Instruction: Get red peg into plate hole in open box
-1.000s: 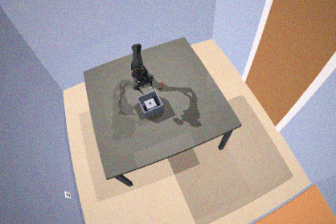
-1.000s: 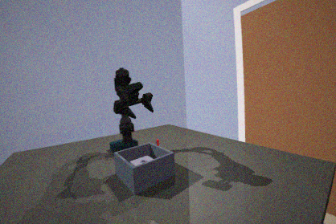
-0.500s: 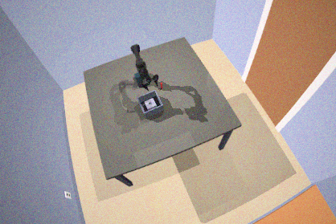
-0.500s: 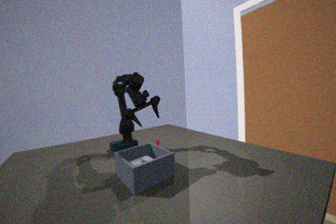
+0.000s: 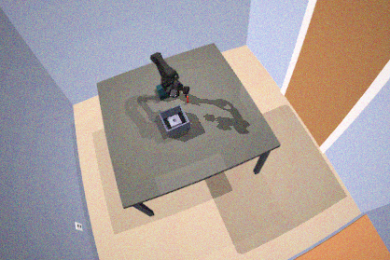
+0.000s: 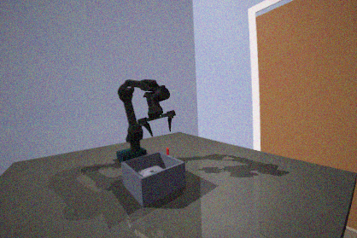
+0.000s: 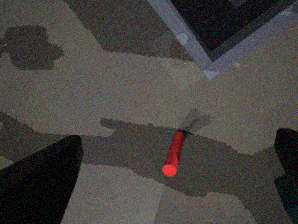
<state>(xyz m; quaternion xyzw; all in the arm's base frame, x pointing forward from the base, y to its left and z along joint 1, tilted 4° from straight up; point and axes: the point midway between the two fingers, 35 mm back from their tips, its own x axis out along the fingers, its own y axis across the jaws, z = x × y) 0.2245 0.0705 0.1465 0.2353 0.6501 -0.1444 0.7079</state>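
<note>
The red peg is 60 mm behind my gripper tip, 60 mm to the left of it and 140 mm below it. Also, from my gripper tip: plate: 110 mm ahead, 100 mm to the right, 140 mm below; grey box: 110 mm ahead, 100 mm to the right, 150 mm below.
</note>
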